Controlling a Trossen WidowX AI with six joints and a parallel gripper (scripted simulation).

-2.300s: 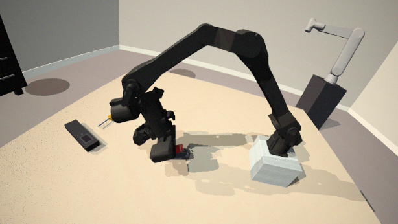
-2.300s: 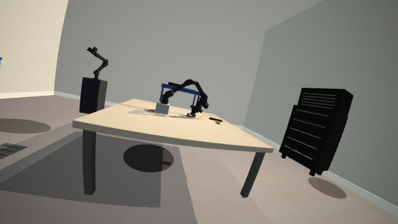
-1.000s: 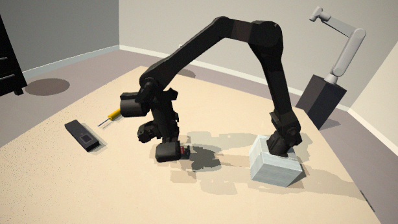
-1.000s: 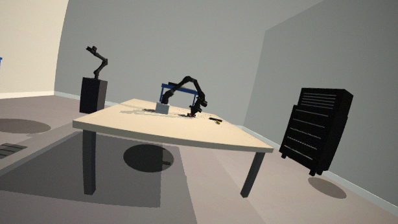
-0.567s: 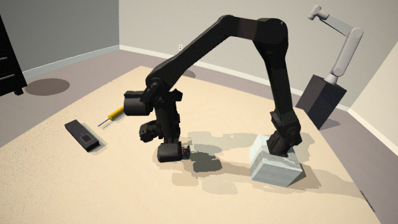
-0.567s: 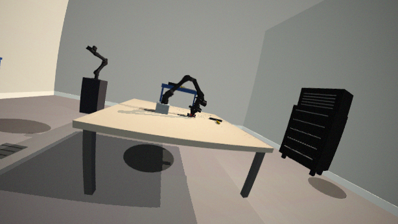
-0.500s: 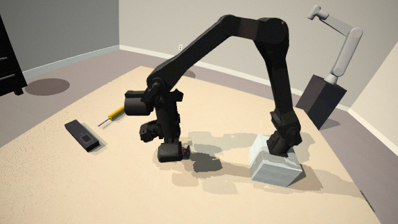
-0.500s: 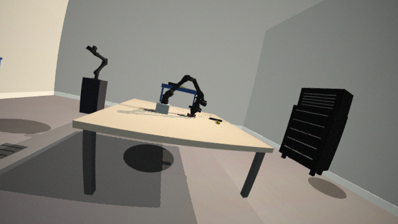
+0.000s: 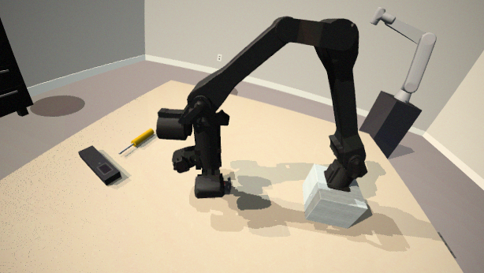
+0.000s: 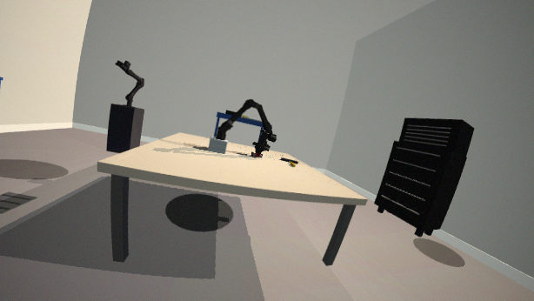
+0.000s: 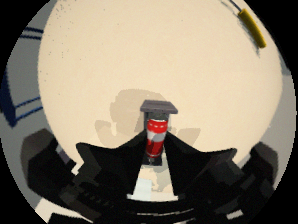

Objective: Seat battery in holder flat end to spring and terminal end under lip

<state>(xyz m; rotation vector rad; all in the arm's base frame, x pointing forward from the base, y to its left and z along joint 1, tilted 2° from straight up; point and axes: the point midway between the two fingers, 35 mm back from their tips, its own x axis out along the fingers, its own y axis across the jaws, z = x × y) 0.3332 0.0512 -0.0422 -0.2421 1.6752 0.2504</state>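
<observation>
My gripper tip is now 1 cm below the battery. From my gripper tip the other things lie so: black remote-like block: 33 cm ahead, 5 cm to the left, 1 cm above; yellow-handled screwdriver: 29 cm ahead, 8 cm to the right.
</observation>
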